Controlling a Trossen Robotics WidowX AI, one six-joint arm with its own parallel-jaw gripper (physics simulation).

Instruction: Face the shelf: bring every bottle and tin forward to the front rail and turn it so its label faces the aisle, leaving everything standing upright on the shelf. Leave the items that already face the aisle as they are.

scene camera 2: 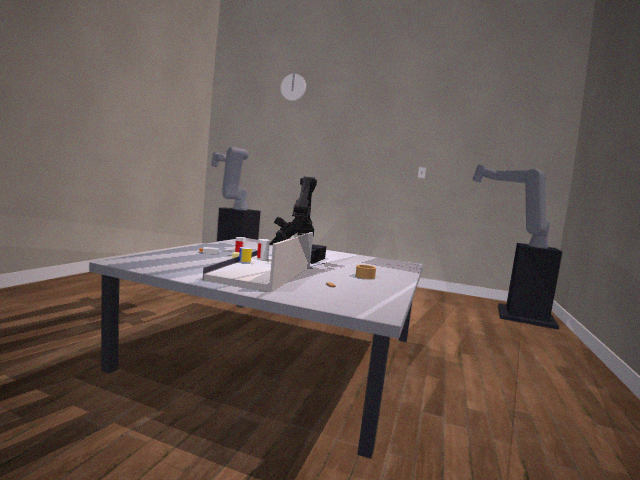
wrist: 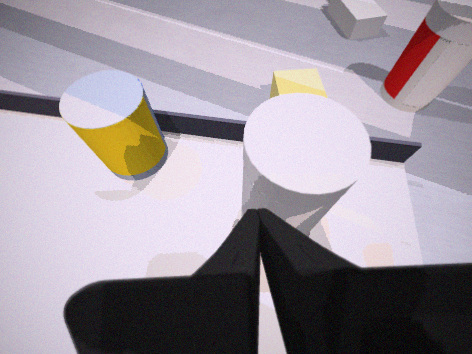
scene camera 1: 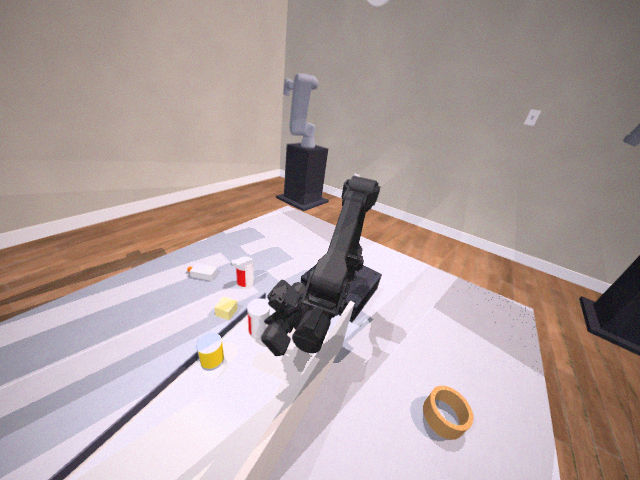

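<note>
The shelf has a dark front rail. On it a white bottle stands upright, a little behind the rail's right end in the wrist view; its red patch shows on its left side in both scene views. A yellow and blue tin stands upright near the rail; its yellow side shows towards the wrist camera. My gripper is shut and empty, its tips overlapping the white bottle's near side in the wrist view; contact cannot be told.
Beyond the rail are a red and white bottle, upright, a yellow block and a white box. The shelf's tall back panel stands opposite the rail. An orange ring lies behind it.
</note>
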